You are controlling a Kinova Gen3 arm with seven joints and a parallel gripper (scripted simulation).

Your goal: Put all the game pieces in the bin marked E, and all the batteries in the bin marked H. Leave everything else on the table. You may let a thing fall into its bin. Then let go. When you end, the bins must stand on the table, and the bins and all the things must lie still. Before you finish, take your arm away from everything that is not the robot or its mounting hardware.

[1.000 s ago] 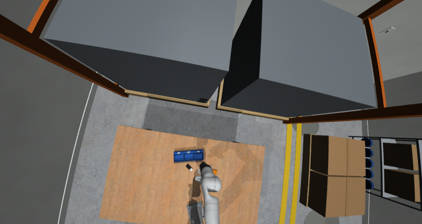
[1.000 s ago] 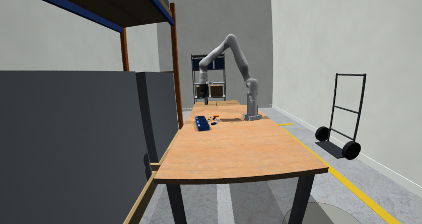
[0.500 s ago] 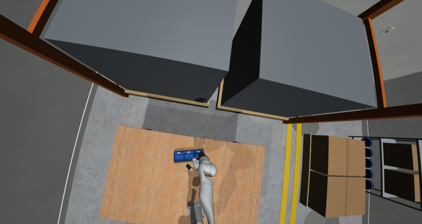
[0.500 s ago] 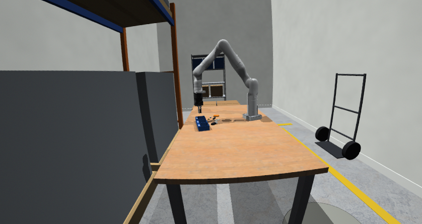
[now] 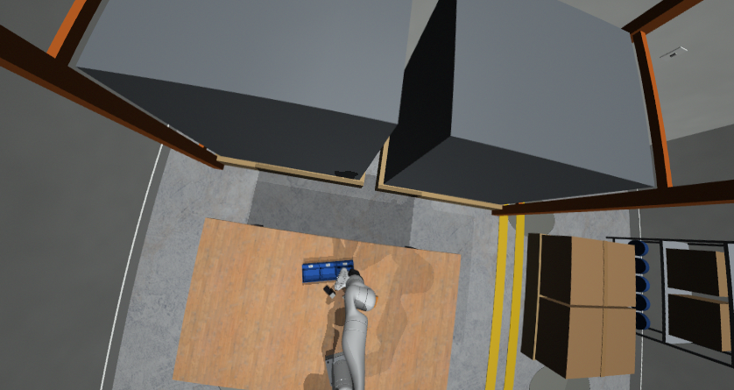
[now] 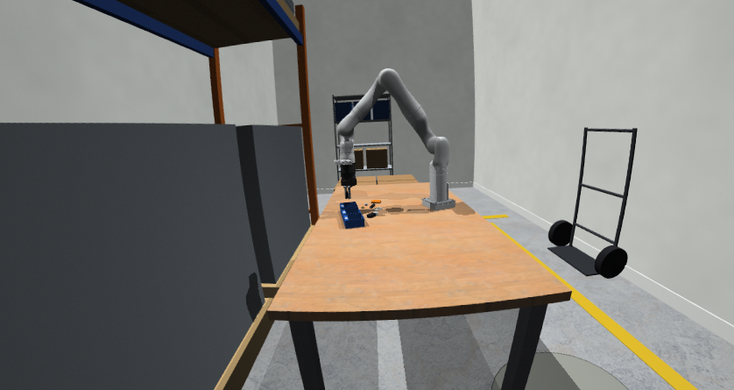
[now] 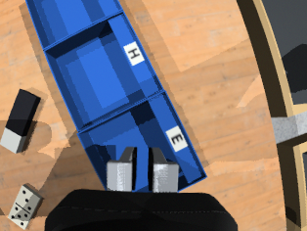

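Now: hand 80 mm to the right of the blue three-part bin, 70 mm above it and 10 mm past it. Round my hand: brass nut 90 mm below, 70 mm to the right, 70 mm behind; white domino 150 mm behind, 90 mm below, 20 mm to the right; dark cylindrical battery 130 mm behind, 90 mm below, 80 mm to the right.
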